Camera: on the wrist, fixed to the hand. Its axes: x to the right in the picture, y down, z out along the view.
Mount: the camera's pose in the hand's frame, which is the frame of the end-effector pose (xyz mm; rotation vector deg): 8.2 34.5 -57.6 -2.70 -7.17 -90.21
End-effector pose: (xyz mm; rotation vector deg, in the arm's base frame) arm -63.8 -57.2 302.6 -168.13 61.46 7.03
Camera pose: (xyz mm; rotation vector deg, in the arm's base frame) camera -75.8 -91.2 359.8 -158.96 -74.80 14.54
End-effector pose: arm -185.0 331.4 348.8 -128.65 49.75 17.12
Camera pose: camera -203.7 269.6 368.9 -127.22 -59.96 -16.62
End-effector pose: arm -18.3 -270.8 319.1 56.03 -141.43 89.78
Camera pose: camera -59.2 -217.1 322.5 121.82 -52.33 45.00
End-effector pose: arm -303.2 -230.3 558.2 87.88 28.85 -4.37
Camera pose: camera -298.8 -170.7 589.9 42.72 84.37 -76.14
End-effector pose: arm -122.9 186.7 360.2 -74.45 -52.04 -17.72
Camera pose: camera -71.7 146.1 342.6 -21.33 -108.68 -83.36
